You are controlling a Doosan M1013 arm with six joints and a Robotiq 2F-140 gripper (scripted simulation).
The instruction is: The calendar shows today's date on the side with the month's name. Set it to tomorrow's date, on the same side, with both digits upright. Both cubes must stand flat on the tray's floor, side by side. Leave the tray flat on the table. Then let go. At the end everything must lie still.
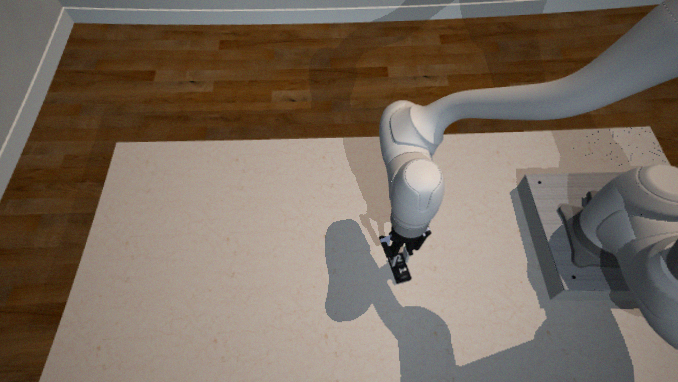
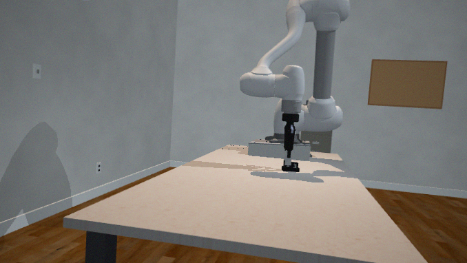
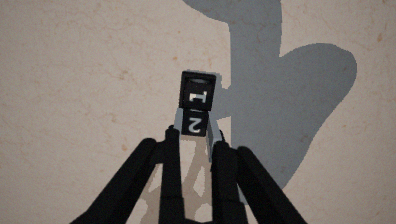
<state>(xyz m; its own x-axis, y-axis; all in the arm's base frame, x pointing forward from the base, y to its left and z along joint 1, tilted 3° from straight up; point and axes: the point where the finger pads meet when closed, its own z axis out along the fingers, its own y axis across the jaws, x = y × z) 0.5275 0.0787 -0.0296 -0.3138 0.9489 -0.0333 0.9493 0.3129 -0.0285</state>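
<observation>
Now: hand 3 cm above the black cube. Round my hand: black tray: 1 cm behind, 2 cm to the left, 5 cm below.
</observation>
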